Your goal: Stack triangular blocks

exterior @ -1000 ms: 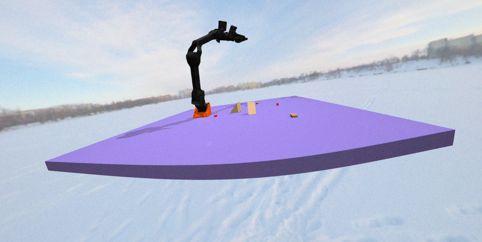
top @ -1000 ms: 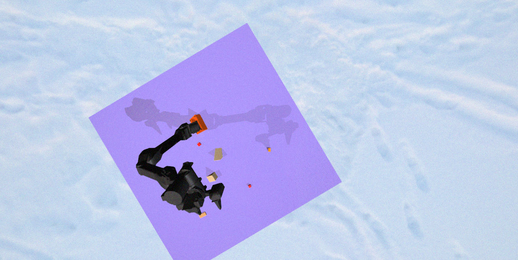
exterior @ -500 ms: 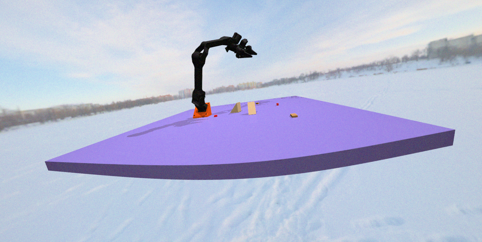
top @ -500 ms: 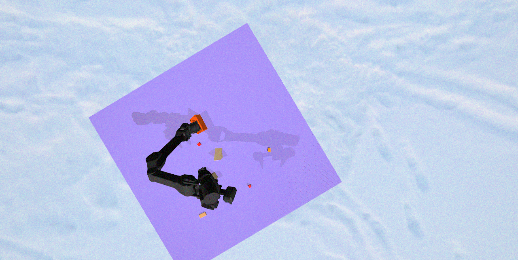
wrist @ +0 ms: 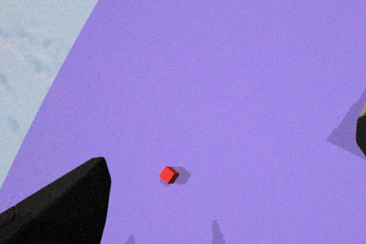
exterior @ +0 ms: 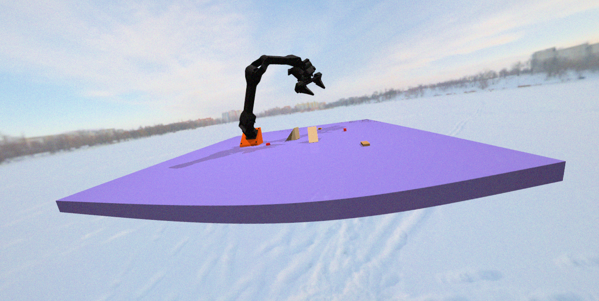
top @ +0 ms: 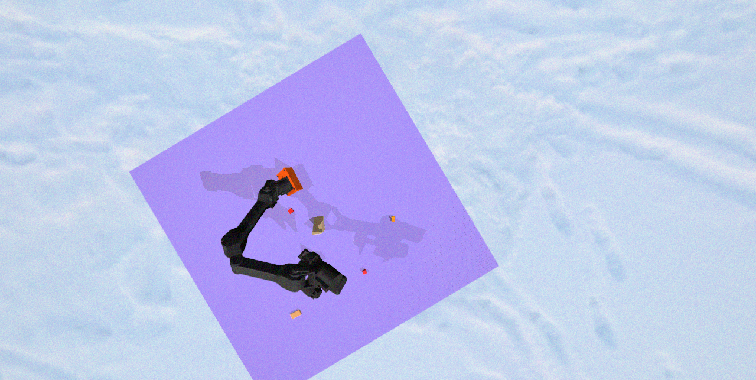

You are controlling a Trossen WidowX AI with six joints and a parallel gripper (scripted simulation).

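Now: gripper tip 5 cm past the triangular block, 10 cm to the left of it and 23 cm above it.
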